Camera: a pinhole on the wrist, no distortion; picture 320 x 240 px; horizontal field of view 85.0 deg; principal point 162.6 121.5 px. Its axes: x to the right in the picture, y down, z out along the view. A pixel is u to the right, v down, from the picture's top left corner.
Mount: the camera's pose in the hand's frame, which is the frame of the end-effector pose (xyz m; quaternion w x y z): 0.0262 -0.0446 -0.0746 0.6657 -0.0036 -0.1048 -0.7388
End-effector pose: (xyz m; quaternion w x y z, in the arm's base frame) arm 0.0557 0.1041 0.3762 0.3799 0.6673 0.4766 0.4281
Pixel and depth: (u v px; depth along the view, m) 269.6 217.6 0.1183
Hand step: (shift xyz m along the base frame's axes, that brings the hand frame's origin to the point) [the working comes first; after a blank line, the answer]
In the camera's frame: 0.0725 0.0651 0.1183

0.0372 0.0840 -0.1015
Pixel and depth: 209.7 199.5 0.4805
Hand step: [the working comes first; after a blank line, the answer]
In the camera's frame: 0.1296 0.2146 0.4805

0.4092 0.1376 -0.2260
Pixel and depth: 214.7 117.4 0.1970
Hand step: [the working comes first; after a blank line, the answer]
In the camera's frame: 0.0588 -0.0046 0.1970

0.0935 -0.0054 -0.1103
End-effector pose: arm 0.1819 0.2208 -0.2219 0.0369 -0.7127 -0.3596 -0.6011
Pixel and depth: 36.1 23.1 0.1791
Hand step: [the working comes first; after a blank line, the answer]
In the camera's frame: -0.1298 -0.1009 0.1791

0.1210 -0.0955 -0.0453
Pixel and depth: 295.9 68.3 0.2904
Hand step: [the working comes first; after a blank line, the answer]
In the camera's frame: 0.2217 -0.0885 0.2904

0.0713 0.2058 -0.2522
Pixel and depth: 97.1 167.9 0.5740
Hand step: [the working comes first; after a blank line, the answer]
In the camera's frame: -0.2153 0.1525 0.5740

0.5359 0.1093 0.0709
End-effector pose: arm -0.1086 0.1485 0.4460 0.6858 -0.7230 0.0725 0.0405
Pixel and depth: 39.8 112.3 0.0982
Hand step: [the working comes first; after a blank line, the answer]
In the camera's frame: -0.0691 -0.0052 0.0982

0.0097 0.0079 -0.0420
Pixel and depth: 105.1 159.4 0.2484
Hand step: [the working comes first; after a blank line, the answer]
In the camera's frame: -0.0818 0.0539 0.2484

0.0499 0.1580 -0.0875
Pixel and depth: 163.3 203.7 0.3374
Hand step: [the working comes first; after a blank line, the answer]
In the camera's frame: 0.0014 0.1588 0.3374

0.1477 0.2723 -0.0308
